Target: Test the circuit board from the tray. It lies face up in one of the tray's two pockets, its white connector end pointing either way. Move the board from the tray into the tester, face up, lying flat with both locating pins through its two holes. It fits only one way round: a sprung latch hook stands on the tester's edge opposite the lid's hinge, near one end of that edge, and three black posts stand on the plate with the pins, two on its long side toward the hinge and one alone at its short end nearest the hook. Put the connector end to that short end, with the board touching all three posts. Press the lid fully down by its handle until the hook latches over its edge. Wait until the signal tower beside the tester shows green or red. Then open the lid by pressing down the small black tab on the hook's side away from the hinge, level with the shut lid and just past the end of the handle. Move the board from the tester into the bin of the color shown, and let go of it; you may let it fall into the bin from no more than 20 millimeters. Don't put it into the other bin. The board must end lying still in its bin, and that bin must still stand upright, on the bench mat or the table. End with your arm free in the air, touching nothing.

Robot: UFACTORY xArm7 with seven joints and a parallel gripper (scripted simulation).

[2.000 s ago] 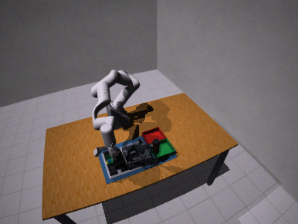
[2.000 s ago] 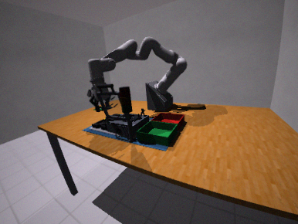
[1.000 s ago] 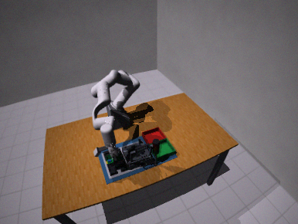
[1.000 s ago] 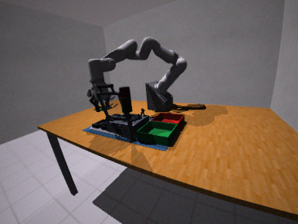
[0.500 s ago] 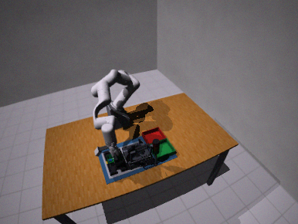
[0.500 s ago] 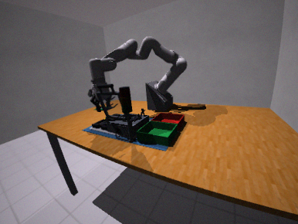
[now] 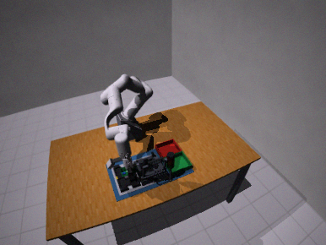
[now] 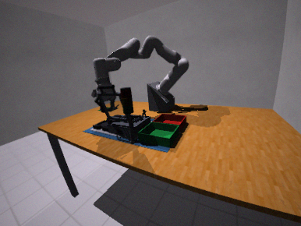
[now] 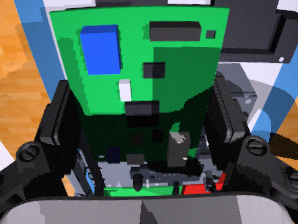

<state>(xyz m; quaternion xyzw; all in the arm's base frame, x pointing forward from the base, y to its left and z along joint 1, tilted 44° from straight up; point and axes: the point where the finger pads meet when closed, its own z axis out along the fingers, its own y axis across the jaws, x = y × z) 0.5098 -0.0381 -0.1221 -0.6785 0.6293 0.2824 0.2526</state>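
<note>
Now: the grey tester plate 150 mm to the left of my hand, 50 mm below it and 30 mm behind it. The rest, counted from my hand: green circuit board: right at my hand; tester lid: 150 mm to the left, 80 mm ahead, 60 mm above; green bin: 340 mm to the left, 110 mm below.
</note>
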